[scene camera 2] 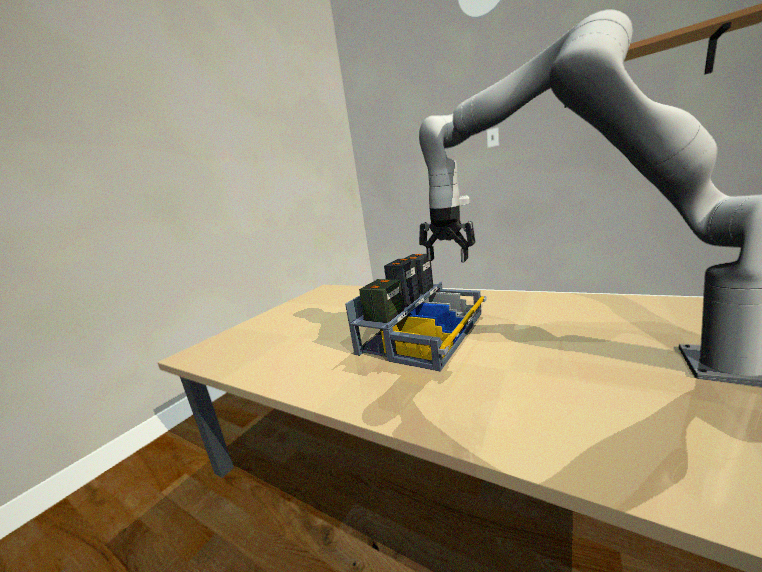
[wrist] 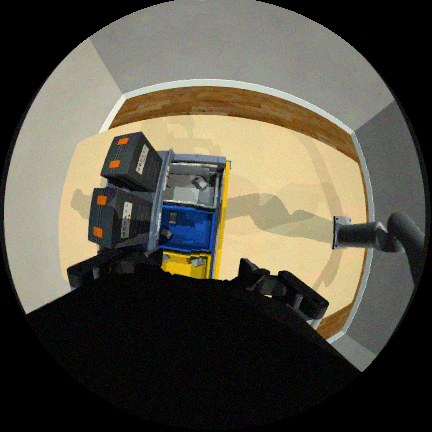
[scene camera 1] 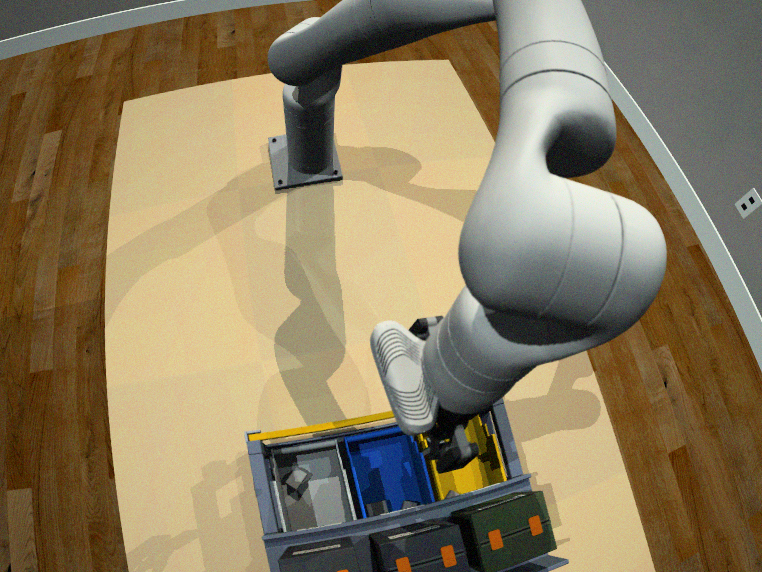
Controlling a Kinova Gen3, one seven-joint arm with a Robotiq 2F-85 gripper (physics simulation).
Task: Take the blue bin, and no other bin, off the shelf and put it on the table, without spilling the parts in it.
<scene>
My gripper [scene camera 1: 421,412] is open, with nothing in its grasp. Also in view: a yellow bar [scene camera 1: 385,415]. Further things: a blue bin [scene camera 1: 386,465], a grey bin [scene camera 1: 323,498] and a yellow bin [scene camera 1: 486,469].
The blue bin is seen too in scene camera 2 [scene camera 2: 443,317] and in the wrist view [wrist: 194,229]. The grey bin is seen too in the wrist view [wrist: 184,191]. The yellow bin also shows in scene camera 2 [scene camera 2: 422,326] and in the wrist view [wrist: 179,262].
</scene>
